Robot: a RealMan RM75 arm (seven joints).
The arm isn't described. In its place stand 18 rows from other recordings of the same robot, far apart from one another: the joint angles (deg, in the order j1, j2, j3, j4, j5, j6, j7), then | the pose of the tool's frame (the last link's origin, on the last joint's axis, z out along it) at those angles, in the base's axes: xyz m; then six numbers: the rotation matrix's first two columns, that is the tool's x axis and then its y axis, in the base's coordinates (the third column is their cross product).
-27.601 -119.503 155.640 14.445 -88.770 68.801 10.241 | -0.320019, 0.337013, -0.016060, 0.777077, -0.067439, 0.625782, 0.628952, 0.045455, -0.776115
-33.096 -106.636 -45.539 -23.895 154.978 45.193 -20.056 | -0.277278, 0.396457, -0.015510, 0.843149, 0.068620, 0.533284, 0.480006, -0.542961, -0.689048
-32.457 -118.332 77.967 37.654 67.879 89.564 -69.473 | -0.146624, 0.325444, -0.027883, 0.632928, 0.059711, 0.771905, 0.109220, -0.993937, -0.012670
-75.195 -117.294 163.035 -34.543 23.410 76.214 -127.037 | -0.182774, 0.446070, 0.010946, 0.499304, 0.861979, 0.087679, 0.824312, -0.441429, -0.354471
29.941 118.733 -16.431 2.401 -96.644 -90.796 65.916 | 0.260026, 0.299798, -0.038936, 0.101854, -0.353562, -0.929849, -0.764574, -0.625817, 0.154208
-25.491 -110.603 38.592 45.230 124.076 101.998 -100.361 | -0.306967, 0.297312, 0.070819, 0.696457, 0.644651, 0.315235, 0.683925, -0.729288, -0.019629
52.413 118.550 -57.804 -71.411 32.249 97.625 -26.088 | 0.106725, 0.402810, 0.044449, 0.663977, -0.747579, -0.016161, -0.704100, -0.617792, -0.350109
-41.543 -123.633 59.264 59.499 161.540 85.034 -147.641 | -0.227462, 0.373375, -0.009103, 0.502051, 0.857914, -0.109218, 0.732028, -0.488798, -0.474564
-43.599 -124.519 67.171 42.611 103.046 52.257 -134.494 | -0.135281, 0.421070, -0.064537, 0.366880, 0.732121, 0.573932, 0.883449, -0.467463, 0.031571
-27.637 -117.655 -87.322 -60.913 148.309 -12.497 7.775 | -0.204807, 0.437295, 0.005188, 0.678627, 0.366788, 0.636342, 0.729438, -0.235197, -0.642342
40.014 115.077 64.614 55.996 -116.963 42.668 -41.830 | 0.153309, 0.359718, -0.121678, 0.926364, -0.376245, 0.017006, -0.351151, -0.879143, -0.322182
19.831 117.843 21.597 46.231 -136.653 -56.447 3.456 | 0.170745, 0.248442, -0.137947, 0.572089, -0.073670, -0.816877, -0.589345, -0.729591, -0.346942
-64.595 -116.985 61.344 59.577 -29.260 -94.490 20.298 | -0.059763, 0.425057, 0.020931, 0.659434, 0.748412, -0.070900, 0.674261, -0.630521, -0.384468
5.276 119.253 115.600 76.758 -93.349 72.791 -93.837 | 0.244829, 0.303220, 0.067259, 0.870339, -0.103542, -0.481445, -0.378326, -0.766430, -0.519090
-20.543 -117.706 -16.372 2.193 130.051 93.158 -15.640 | -0.315254, 0.256409, -0.018546, 0.727461, -0.197739, 0.657039, 0.445837, -0.591664, -0.671687
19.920 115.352 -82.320 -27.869 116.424 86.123 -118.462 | 0.254766, 0.278463, -0.035487, 0.652500, -0.224731, -0.723699, -0.400884, -0.912803, -0.077991
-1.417 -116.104 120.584 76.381 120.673 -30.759 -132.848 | -0.209108, 0.324350, 0.006074, 0.807460, -0.057286, 0.587134, 0.580557, -0.099474, -0.808120
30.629 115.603 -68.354 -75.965 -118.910 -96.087 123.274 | 0.162633, 0.335956, 0.032640, 0.905401, -0.415078, -0.089216, -0.421758, -0.903439, -0.076925
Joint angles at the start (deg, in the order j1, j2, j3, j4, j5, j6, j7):
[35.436 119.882 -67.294 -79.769 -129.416 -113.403 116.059]
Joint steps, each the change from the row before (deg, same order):
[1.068 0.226 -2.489 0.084 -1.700 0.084 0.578]
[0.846 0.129 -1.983 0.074 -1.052 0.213 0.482]
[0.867 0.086 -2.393 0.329 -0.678 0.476 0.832]
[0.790 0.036 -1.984 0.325 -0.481 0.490 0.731]
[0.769 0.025 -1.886 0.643 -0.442 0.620 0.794]
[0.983 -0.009 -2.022 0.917 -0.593 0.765 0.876]
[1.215 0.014 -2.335 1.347 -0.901 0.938 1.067]
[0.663 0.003 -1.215 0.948 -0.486 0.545 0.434]
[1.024 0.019 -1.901 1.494 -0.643 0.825 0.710]
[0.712 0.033 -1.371 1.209 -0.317 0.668 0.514]
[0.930 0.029 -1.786 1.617 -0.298 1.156 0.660]
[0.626 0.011 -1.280 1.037 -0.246 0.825 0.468]
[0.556 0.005 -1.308 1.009 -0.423 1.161 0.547]
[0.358 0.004 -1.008 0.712 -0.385 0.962 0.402]
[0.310 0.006 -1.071 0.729 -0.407 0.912 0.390]
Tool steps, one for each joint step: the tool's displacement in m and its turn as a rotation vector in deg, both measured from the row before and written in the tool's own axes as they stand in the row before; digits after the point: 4 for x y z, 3 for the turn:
[-0.0050 0.0005 0.0065 -0.489 3.095 -1.058]
[-0.0047 0.0003 0.0046 -0.259 2.198 -0.954]
[-0.0055 0.0005 0.0057 -0.440 2.122 -0.831]
[-0.0049 0.0001 0.0044 -0.249 1.701 -0.715]
[-0.0041 -0.0003 0.0048 -0.287 1.588 -0.385]
[-0.0044 -0.0010 0.0050 -0.186 1.852 -0.336]
[-0.0044 -0.0015 0.0062 -0.152 2.370 -0.161]
[-0.0019 -0.0010 0.0036 -0.134 1.291 -0.068]
[-0.0029 -0.0013 0.0056 -0.239 1.974 -0.105]
[-0.0021 -0.0008 0.0044 -0.250 1.310 -0.018]
[-0.0030 -0.0016 0.0057 -0.099 1.517 -0.031]
[-0.0020 -0.0011 0.0038 0.062 1.107 -0.055]
[-0.0017 -0.0019 0.0039 0.455 1.077 0.094]
[-0.0010 -0.0016 0.0030 0.473 0.813 0.073]
[-0.0006 -0.0013 0.0033 0.414 0.908 0.067]

